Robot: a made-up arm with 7 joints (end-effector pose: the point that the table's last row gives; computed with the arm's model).
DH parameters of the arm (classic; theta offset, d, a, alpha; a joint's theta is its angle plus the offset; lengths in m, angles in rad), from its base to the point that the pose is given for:
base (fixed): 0 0.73 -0.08 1.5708
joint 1: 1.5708 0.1 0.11 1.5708
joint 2: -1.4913 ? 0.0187 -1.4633
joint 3: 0 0.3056 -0.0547 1.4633
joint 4: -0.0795 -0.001 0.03 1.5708
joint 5: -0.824 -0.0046 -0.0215 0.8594
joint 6: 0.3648 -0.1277 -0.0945 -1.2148
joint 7: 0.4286 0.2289 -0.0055 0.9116
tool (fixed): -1.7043 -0.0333 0 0
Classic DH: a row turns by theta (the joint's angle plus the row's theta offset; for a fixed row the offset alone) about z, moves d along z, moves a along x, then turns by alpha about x.
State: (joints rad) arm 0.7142 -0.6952 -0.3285 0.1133 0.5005 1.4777 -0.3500
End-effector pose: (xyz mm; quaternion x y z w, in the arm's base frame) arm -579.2 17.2 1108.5 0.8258 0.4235 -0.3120 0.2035
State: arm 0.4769 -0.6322 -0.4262 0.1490 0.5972 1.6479 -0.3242
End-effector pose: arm -523.0 28.2 1190.8 0.8695 0.3435 -0.3350 0.1175
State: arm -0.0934 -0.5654 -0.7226 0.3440 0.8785 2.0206 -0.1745
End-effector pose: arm -272.7 116.1 1328.3 -0.9039 -0.0222 0.4264 0.0232
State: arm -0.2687 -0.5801 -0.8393 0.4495 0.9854 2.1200 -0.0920
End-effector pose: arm -172.2 156.0 1336.3 -0.8858 0.1031 0.4514 0.0318
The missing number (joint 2, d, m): -0.1117
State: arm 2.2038 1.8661 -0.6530 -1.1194 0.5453 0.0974 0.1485
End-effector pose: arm 120.5 -421.9 861.9 -0.1658 0.8417 0.2421 0.4533
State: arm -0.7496 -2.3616 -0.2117 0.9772 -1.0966 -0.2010 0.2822
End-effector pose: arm -247.1 126.8 472.7 0.4704 -0.3302 0.4675 0.6717
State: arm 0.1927 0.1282 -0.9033 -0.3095 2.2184 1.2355 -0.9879
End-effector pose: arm -406.2 1.6 1232.2 -0.8270 0.0877 -0.1243 0.5413
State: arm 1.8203 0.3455 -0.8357 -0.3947 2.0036 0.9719 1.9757
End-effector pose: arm -519.3 -125.6 342.2 0.6763 -0.6940 0.2333 0.0813
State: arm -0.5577 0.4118 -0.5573 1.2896 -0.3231 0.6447 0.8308
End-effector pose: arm 131.7 -417.6 925.0 -0.5914 -0.4783 -0.6358 0.1313
